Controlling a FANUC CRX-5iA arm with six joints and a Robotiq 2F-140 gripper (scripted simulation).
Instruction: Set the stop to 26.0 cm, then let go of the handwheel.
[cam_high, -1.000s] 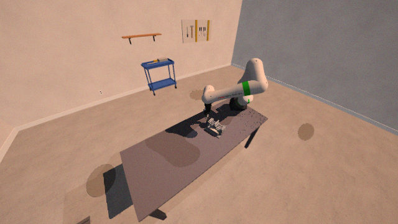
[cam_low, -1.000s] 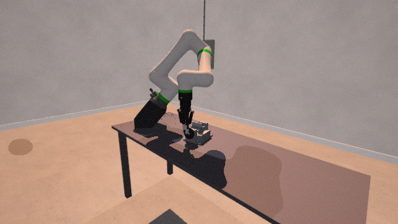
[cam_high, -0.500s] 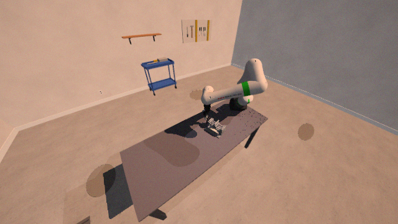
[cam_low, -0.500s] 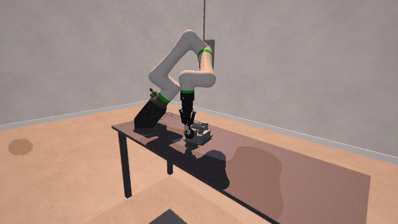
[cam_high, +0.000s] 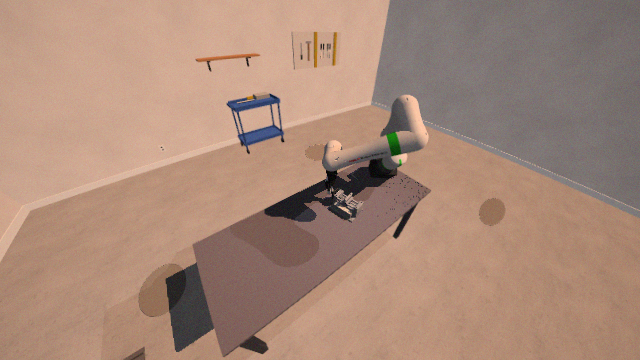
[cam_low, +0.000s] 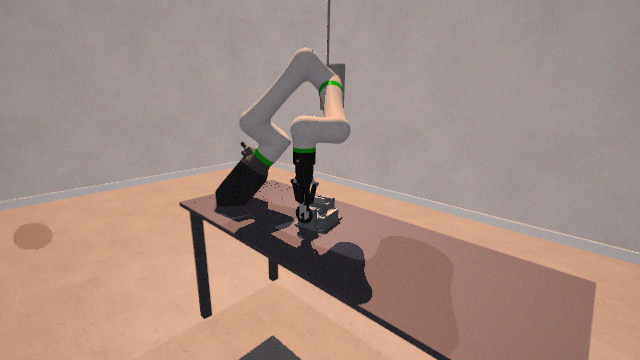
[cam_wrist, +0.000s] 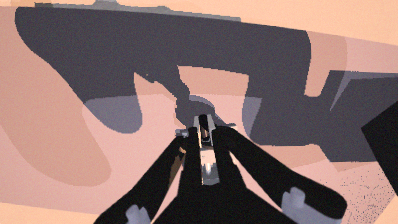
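Now: the grey stop fixture 130 mm to the left of my hand, 60 mm behind it and 20 mm below it. The rest, counted from my hand: handwheel 20 mm to the left, 20 mm below, 10 mm behind.
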